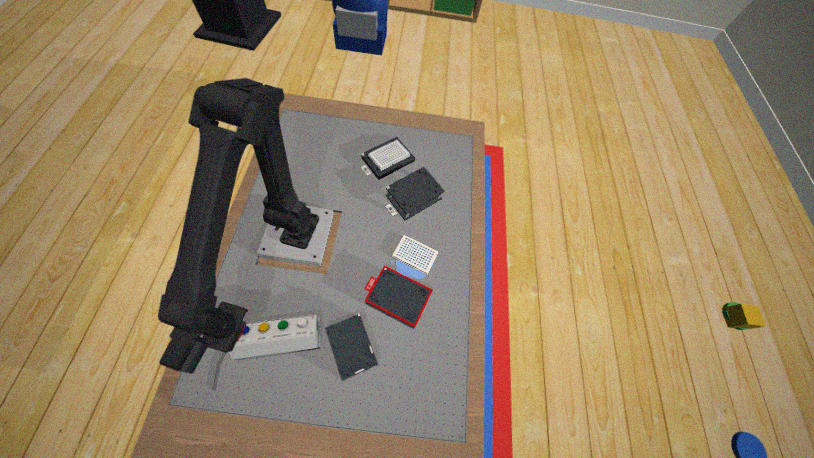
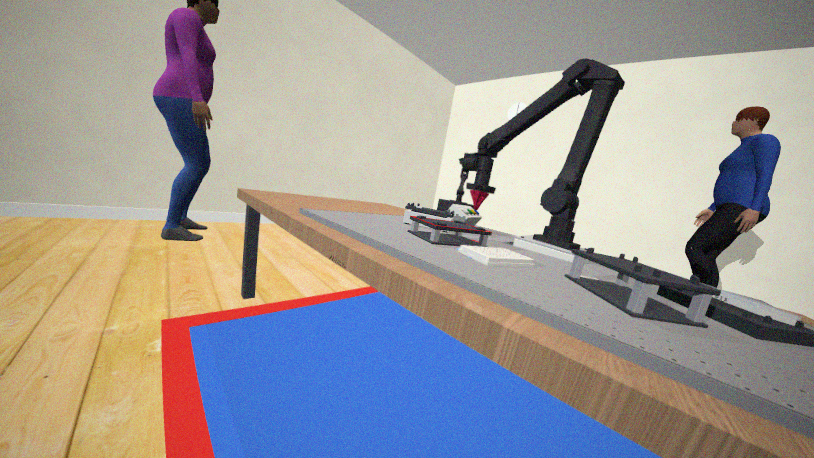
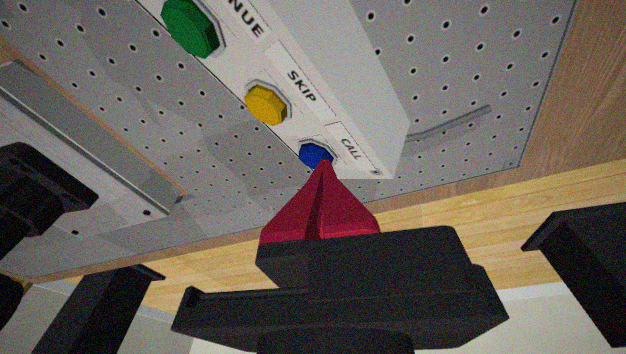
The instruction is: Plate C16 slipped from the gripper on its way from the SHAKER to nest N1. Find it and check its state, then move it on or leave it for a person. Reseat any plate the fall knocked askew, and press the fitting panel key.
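Places are measured from the arm's base along level axes (x left, y up, z ahead), in centimetres.
Pixels of known places: gripper, fingertip midpoint: (image 1: 240,332) (image 2: 475,209) (image 3: 326,166); arm's base, link origin: (image 1: 300,229) (image 2: 555,244) (image 3: 30,180).
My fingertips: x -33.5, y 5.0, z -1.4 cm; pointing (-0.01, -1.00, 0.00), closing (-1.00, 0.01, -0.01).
Observation:
For each thing: its middle in the pictures, then the offset to it from my fingertips. "*": a spot on its surface instead.
- blue CALL key, surface spot: (image 3: 312,154) * dx +0.7, dy -0.3, dz +1.1 cm
- white key panel, body centre: (image 3: 270,31) (image 1: 275,336) (image 2: 464,217) dx +1.5, dy -3.3, dz +8.0 cm
- yellow SKIP key, body centre: (image 3: 267,104) dx +2.5, dy -1.1, dz +4.9 cm
- green key, body centre: (image 3: 193,27) dx +4.5, dy -1.1, dz +9.5 cm
- white well plate, body centre: (image 2: 496,255) (image 1: 415,254) dx +36.3, dy -6.8, dz +38.9 cm
- light-blue patch, surface spot: (image 1: 410,269) * dx +31.1, dy -7.4, dz +38.7 cm
- white plate, body centre: (image 2: 732,295) (image 1: 389,153) dx +70.6, dy -3.7, dz +20.5 cm
- dark flat unit, surface spot: (image 1: 351,346) * dx +4.2, dy -2.0, dz +28.5 cm
My gripper (image 3: 326,166) (image 2: 477,208) is shut and empty, its red fingertips at the blue CALL key (image 3: 312,154) of the white key panel (image 1: 278,340) (image 3: 350,65); contact is unclear. The yellow SKIP key (image 3: 265,106) and green key (image 3: 187,27) are beside it. A white well plate (image 1: 415,254) (image 2: 496,255) lies on the grey mat, with a light-blue patch (image 1: 410,269) between it and the red-edged stand (image 1: 398,297) (image 2: 441,222). Another white plate (image 1: 388,154) sits in a black holder at the back, looking level. Plate labels are unreadable.
A black raised stand (image 1: 414,192) (image 2: 646,271) is beside the back holder. A dark flat unit (image 1: 351,346) is right of the key panel. The arm's base plate (image 1: 290,250) is behind the panel. Two people (image 2: 185,85) (image 2: 745,170) stand beyond the table.

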